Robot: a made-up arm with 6 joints. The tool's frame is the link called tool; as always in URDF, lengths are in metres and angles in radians. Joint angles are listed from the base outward.
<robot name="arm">
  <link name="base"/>
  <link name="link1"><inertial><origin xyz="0.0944 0.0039 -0.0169"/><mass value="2.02"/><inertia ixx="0.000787" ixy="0" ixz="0.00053" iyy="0.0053" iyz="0" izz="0.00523"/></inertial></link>
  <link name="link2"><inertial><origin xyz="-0.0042 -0.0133 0.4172"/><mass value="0.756"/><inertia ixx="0.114" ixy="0" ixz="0.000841" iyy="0.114" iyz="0" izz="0.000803"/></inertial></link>
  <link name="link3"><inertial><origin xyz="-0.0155 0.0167 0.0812"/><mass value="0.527"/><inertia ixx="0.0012" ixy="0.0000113" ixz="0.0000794" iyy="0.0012" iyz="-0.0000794" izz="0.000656"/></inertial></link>
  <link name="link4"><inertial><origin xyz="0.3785 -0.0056 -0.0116"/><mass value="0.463"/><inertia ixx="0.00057" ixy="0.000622" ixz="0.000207" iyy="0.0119" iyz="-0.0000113" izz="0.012"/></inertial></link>
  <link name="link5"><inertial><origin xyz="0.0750 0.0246 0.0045"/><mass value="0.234"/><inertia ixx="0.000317" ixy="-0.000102" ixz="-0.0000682" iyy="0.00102" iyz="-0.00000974" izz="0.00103"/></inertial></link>
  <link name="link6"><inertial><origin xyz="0.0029 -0.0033 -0.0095"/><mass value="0.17"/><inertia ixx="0.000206" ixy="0" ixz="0" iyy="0.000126" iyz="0" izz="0.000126"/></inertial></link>
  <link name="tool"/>
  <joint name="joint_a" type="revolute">
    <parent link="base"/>
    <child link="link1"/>
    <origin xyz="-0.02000 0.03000 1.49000"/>
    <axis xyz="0 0 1"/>
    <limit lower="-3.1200" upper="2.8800"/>
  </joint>
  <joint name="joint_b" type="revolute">
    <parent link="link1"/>
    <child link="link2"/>
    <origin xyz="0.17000 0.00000 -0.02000"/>
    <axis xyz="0 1 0"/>
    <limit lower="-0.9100" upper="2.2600"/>
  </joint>
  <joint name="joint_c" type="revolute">
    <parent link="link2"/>
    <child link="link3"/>
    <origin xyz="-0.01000 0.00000 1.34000"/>
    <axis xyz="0 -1 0"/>
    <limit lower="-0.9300" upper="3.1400"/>
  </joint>
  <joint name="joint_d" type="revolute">
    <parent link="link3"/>
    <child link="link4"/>
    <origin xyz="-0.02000 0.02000 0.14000"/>
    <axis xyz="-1 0 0"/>
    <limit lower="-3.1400" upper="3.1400"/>
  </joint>
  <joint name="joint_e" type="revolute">
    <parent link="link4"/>
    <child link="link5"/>
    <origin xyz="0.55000 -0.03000 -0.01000"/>
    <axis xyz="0 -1 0"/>
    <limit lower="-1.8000" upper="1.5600"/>
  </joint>
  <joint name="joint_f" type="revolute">
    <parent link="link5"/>
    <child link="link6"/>
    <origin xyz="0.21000 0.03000 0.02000"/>
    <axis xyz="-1 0 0"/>
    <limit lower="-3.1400" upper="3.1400"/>
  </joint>
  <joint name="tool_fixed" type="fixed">
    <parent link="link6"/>
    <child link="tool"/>
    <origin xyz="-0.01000 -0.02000 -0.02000"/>
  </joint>
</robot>
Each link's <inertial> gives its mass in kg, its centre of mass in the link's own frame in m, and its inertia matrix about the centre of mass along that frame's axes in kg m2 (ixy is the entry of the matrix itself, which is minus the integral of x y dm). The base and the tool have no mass. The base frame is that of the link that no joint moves.
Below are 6 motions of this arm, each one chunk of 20 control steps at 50 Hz.
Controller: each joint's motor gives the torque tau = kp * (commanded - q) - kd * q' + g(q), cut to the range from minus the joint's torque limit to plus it. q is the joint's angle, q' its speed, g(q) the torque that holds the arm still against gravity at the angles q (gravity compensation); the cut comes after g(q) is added. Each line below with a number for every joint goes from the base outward.
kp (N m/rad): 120 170 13 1.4 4 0.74
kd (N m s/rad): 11 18 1 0.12 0.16 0.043
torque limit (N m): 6.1 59 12 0.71 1.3 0.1
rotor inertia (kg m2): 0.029 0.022 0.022 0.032 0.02 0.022
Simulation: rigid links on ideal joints. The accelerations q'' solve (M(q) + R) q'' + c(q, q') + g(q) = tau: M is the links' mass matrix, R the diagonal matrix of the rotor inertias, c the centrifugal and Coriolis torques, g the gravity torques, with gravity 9.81 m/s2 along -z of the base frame. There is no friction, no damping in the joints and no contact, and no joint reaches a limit. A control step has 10 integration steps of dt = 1/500 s. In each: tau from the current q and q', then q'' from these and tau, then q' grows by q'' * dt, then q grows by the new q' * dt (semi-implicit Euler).
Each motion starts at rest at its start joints. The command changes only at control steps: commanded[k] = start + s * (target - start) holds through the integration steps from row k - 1 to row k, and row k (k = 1, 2, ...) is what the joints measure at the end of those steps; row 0 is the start. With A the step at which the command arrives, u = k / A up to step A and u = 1 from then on. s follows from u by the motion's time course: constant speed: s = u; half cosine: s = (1 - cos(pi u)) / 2; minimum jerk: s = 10 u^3 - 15 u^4 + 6 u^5; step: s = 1 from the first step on.
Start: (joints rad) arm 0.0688 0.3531 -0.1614 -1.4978 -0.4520 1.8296
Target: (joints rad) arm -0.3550 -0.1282 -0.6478 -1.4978 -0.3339 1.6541
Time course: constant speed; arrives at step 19
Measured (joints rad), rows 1 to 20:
1: 0.0684 0.3527 -0.1621 -1.4981 -0.4524 1.8295
2: 0.0669 0.3514 -0.1648 -1.4993 -0.4538 1.8293
3: 0.0638 0.3487 -0.1703 -1.5016 -0.4563 1.8288
4: 0.0590 0.3441 -0.1791 -1.5052 -0.4594 1.8280
5: 0.0523 0.3375 -0.1917 -1.5100 -0.4625 1.8266
6: 0.0436 0.3287 -0.2081 -1.5159 -0.4650 1.8248
7: 0.0328 0.3175 -0.2280 -1.5229 -0.4664 1.8223
8: 0.0198 0.3041 -0.2511 -1.5305 -0.4667 1.8191
9: 0.0043 0.2885 -0.2770 -1.5386 -0.4656 1.8151
10: -0.0140 0.2708 -0.3050 -1.5469 -0.4634 1.8103
11: -0.0354 0.2511 -0.3344 -1.5550 -0.4603 1.8046
12: -0.0602 0.2296 -0.3646 -1.5627 -0.4560 1.7980
13: -0.0881 0.2066 -0.3949 -1.5698 -0.4498 1.7906
14: -0.1186 0.1821 -0.4248 -1.5758 -0.4402 1.7822
15: -0.1509 0.1565 -0.4536 -1.5806 -0.4265 1.7731
16: -0.1844 0.1299 -0.4810 -1.5841 -0.4078 1.7632
17: -0.2182 0.1024 -0.5069 -1.5861 -0.3839 1.7526
18: -0.2516 0.0742 -0.5310 -1.5867 -0.3552 1.7415
19: -0.2843 0.0455 -0.5535 -1.5859 -0.3230 1.7299
20: -0.3159 0.0166 -0.5740 -1.5834 -0.2889 1.7179

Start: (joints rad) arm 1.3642 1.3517 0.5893 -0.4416 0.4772 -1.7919
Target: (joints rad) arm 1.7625 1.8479 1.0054 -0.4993 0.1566 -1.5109
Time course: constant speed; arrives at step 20
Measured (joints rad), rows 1 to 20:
1: 1.3643 1.3522 0.5909 -0.4418 0.4767 -1.7918
2: 1.3647 1.3540 0.5963 -0.4427 0.4750 -1.7914
3: 1.3655 1.3575 0.6069 -0.4444 0.4717 -1.7906
4: 1.3668 1.3631 0.6236 -0.4469 0.4666 -1.7891
5: 1.3686 1.3709 0.6463 -0.4501 0.4598 -1.7870
6: 1.3708 1.3811 0.6749 -0.4539 0.4513 -1.7840
7: 1.3736 1.3935 0.7087 -0.4580 0.4414 -1.7801
8: 1.3767 1.4079 0.7468 -0.4623 0.4307 -1.7752
9: 1.3804 1.4242 0.7880 -0.4666 0.4195 -1.7693
10: 1.3844 1.4422 0.8312 -0.4707 0.4082 -1.7623
11: 1.3890 1.4615 0.8751 -0.4743 0.3972 -1.7542
12: 1.3939 1.4818 0.9186 -0.4775 0.3867 -1.7450
13: 1.3993 1.5031 0.9607 -0.4802 0.3768 -1.7347
14: 1.4052 1.5251 1.0006 -0.4822 0.3674 -1.7233
15: 1.4115 1.5476 1.0378 -0.4837 0.3582 -1.7109
16: 1.4183 1.5706 1.0719 -0.4847 0.3492 -1.6974
17: 1.4255 1.5940 1.1028 -0.4852 0.3398 -1.6829
18: 1.4332 1.6178 1.1304 -0.4853 0.3297 -1.6674
19: 1.4414 1.6420 1.1548 -0.4852 0.3185 -1.6510
20: 1.4500 1.6666 1.1764 -0.4849 0.3059 -1.6338

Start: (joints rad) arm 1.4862 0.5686 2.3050 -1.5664 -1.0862 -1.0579
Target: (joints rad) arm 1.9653 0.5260 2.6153 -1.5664 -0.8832 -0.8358
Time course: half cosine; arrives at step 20
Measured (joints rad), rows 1 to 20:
1: 1.4863 0.5686 2.3050 -1.5664 -1.0861 -1.0579
2: 1.4867 0.5686 2.3051 -1.5662 -1.0857 -1.0578
3: 1.4879 0.5687 2.3055 -1.5657 -1.0844 -1.0576
4: 1.4905 0.5687 2.3062 -1.5645 -1.0817 -1.0572
5: 1.4952 0.5689 2.3076 -1.5625 -1.0770 -1.0565
6: 1.5021 0.5690 2.3097 -1.5594 -1.0700 -1.0552
7: 1.5117 0.5692 2.3129 -1.5550 -1.0605 -1.0533
8: 1.5239 0.5694 2.3174 -1.5492 -1.0484 -1.0505
9: 1.5387 0.5696 2.3233 -1.5419 -1.0338 -1.0468
10: 1.5562 0.5698 2.3308 -1.5332 -1.0171 -1.0419
11: 1.5763 0.5700 2.3399 -1.5230 -0.9986 -1.0358
12: 1.5990 0.5701 2.3506 -1.5114 -0.9785 -1.0283
13: 1.6245 0.5701 2.3629 -1.4987 -0.9576 -1.0194
14: 1.6528 0.5700 2.3767 -1.4850 -0.9364 -1.0090
15: 1.6839 0.5698 2.3917 -1.4706 -0.9154 -0.9972
16: 1.7178 0.5695 2.4079 -1.4559 -0.8955 -0.9839
17: 1.7544 0.5691 2.4248 -1.4414 -0.8773 -0.9693
18: 1.7924 0.5685 2.4424 -1.4276 -0.8622 -0.9536
19: 1.8302 0.5678 2.4604 -1.4155 -0.8517 -0.9368
20: 1.8662 0.5668 2.4785 -1.4056 -0.8467 -0.9193

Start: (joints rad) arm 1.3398 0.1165 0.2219 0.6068 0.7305 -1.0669
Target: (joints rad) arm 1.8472 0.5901 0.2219 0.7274 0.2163 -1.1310
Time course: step
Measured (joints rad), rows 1 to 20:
1: 1.3424 0.1224 0.2356 0.6076 0.7208 -1.0675
2: 1.3493 0.1387 0.2724 0.6093 0.6945 -1.0691
3: 1.3601 0.1641 0.3278 0.6112 0.6522 -1.0717
4: 1.3738 0.1962 0.3953 0.6126 0.5966 -1.0750
5: 1.3896 0.2329 0.4683 0.6130 0.5326 -1.0789
6: 1.4065 0.2721 0.5401 0.6121 0.4657 -1.0832
7: 1.4240 0.3118 0.6041 0.6102 0.4009 -1.0878
8: 1.4418 0.3503 0.6551 0.6076 0.3428 -1.0927
9: 1.4594 0.3865 0.6893 0.6046 0.2944 -1.0976
10: 1.4769 0.4197 0.7049 0.6020 0.2573 -1.1027
11: 1.4942 0.4497 0.7022 0.6001 0.2313 -1.1077
12: 1.5113 0.4766 0.6829 0.5992 0.2153 -1.1127
13: 1.5283 0.5009 0.6494 0.5995 0.2073 -1.1176
14: 1.5453 0.5230 0.6049 0.6011 0.2050 -1.1224
15: 1.5625 0.5433 0.5522 0.6040 0.2060 -1.1270
16: 1.5797 0.5624 0.4943 0.6082 0.2080 -1.1313
17: 1.5973 0.5804 0.4333 0.6135 0.2091 -1.1353
18: 1.6151 0.5975 0.3713 0.6200 0.2079 -1.1390
19: 1.6334 0.6139 0.3097 0.6275 0.2036 -1.1423
20: 1.6522 0.6294 0.2496 0.6358 0.1956 -1.1453

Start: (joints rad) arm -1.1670 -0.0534 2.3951 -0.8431 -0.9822 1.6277
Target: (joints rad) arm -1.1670 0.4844 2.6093 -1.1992 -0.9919 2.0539
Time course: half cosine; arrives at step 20
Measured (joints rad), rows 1 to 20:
1: -1.1670 -0.0534 2.3952 -0.8431 -0.9821 1.6277
2: -1.1670 -0.0531 2.3957 -0.8433 -0.9817 1.6278
3: -1.1669 -0.0523 2.3973 -0.8439 -0.9806 1.6282
4: -1.1667 -0.0505 2.4005 -0.8451 -0.9783 1.6290
5: -1.1665 -0.0474 2.4063 -0.8474 -0.9743 1.6306
6: -1.1661 -0.0424 2.4152 -0.8511 -0.9681 1.6331
7: -1.1657 -0.0351 2.4277 -0.8567 -0.9595 1.6370
8: -1.1652 -0.0251 2.4442 -0.8647 -0.9483 1.6426
9: -1.1647 -0.0122 2.4645 -0.8755 -0.9347 1.6501
10: -1.1642 0.0040 2.4885 -0.8894 -0.9190 1.6596
11: -1.1636 0.0235 2.5155 -0.9068 -0.9017 1.6714
12: -1.1630 0.0464 2.5448 -0.9279 -0.8835 1.6854
13: -1.1626 0.0724 2.5752 -0.9527 -0.8655 1.7016
14: -1.1622 0.1015 2.6056 -0.9813 -0.8488 1.7200
15: -1.1619 0.1332 2.6348 -1.0133 -0.8346 1.7408
16: -1.1617 0.1673 2.6617 -1.0484 -0.8240 1.7639
17: -1.1617 0.2030 2.6850 -1.0860 -0.8183 1.7892
18: -1.1618 0.2399 2.7038 -1.1253 -0.8185 1.8167
19: -1.1621 0.2772 2.7171 -1.1654 -0.8251 1.8464
20: -1.1626 0.3141 2.7242 -1.2052 -0.8386 1.8779

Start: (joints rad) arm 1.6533 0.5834 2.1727 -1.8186 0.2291 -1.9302
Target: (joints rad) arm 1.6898 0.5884 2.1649 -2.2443 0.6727 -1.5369
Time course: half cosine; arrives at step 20
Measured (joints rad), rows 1 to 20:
1: 1.6533 0.5834 2.1727 -1.8186 0.2292 -1.9302
2: 1.6534 0.5834 2.1727 -1.8187 0.2297 -1.9301
3: 1.6535 0.5834 2.1727 -1.8191 0.2311 -1.9297
4: 1.6537 0.5834 2.1728 -1.8200 0.2342 -1.9290
5: 1.6542 0.5834 2.1729 -1.8215 0.2397 -1.9277
6: 1.6549 0.5834 2.1730 -1.8241 0.2484 -1.9254
7: 1.6559 0.5833 2.1732 -1.8280 0.2611 -1.9220
8: 1.6572 0.5833 2.1735 -1.8336 0.2782 -1.9171
9: 1.6588 0.5833 2.1738 -1.8410 0.3002 -1.9106
10: 1.6607 0.5832 2.1743 -1.8507 0.3271 -1.9023
11: 1.6628 0.5831 2.1748 -1.8627 0.3588 -1.8921
12: 1.6652 0.5831 2.1754 -1.8772 0.3950 -1.8802
13: 1.6678 0.5830 2.1761 -1.8943 0.4348 -1.8666
14: 1.6704 0.5830 2.1768 -1.9139 0.4775 -1.8512
15: 1.6730 0.5829 2.1777 -1.9360 0.5219 -1.8341
16: 1.6756 0.5829 2.1785 -1.9603 0.5668 -1.8153
17: 1.6780 0.5829 2.1794 -1.9865 0.6107 -1.7949
18: 1.6803 0.5830 2.1802 -2.0144 0.6524 -1.7730
19: 1.6823 0.5831 2.1809 -2.0436 0.6903 -1.7494
20: 1.6840 0.5834 2.1813 -2.0735 0.7232 -1.7244

